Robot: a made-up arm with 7 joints. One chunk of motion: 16 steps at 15 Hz.
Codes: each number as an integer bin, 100 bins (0 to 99) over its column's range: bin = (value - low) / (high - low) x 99, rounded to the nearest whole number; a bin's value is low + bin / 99 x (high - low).
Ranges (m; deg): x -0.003..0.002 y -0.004..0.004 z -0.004..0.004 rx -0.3..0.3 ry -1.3..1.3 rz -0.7..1
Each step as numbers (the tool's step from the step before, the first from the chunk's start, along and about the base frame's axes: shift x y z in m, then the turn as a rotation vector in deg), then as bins.
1 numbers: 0.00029 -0.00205 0.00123 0.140 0.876 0.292
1 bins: 65 24 65 73 83 58
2 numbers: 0.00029 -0.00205 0.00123 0.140 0.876 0.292
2 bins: 65 24 65 73 83 58
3 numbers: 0.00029 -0.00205 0.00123 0.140 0.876 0.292
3 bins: 65 24 65 73 83 58
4 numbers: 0.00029 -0.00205 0.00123 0.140 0.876 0.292
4 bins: 65 24 65 73 83 58
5 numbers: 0.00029 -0.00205 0.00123 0.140 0.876 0.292
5 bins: 65 24 65 73 83 58
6 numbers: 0.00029 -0.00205 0.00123 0.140 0.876 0.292
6 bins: 65 24 65 73 83 58
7 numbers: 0.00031 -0.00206 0.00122 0.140 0.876 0.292
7 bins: 66 24 65 73 83 58
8 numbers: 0.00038 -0.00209 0.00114 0.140 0.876 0.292
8 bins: 67 24 64 73 83 58
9 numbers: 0.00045 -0.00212 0.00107 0.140 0.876 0.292
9 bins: 68 23 63 73 83 58
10 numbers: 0.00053 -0.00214 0.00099 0.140 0.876 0.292
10 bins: 70 23 62 73 83 58
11 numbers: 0.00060 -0.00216 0.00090 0.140 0.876 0.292
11 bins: 71 23 61 73 83 58
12 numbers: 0.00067 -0.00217 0.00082 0.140 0.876 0.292
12 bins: 73 23 60 73 83 58
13 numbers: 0.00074 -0.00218 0.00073 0.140 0.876 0.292
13 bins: 74 23 59 73 83 58
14 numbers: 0.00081 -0.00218 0.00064 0.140 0.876 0.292
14 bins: 75 23 57 73 83 58
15 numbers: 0.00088 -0.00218 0.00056 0.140 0.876 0.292
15 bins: 77 23 56 73 83 58
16 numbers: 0.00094 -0.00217 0.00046 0.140 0.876 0.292
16 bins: 78 23 55 73 83 58
